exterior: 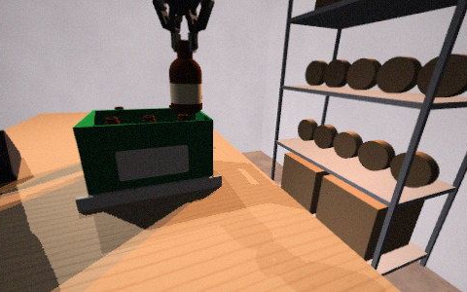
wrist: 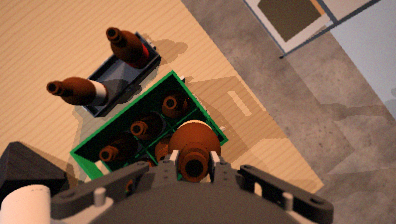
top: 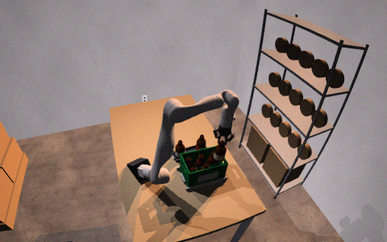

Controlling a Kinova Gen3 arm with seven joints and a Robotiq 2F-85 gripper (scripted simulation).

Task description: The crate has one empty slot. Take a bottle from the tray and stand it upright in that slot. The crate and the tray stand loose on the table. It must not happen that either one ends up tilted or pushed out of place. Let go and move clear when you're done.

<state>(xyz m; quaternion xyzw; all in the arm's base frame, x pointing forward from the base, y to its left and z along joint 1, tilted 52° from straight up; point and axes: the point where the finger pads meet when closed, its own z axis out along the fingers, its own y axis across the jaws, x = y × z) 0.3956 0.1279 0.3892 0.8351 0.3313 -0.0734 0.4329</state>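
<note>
My hand is 7 cm above the brown bottle. Also, from my hand: green crate: 25 cm below, 8 cm behind, 6 cm to the left; dark tray: 33 cm below, 29 cm to the left, 4 cm behind.
</note>
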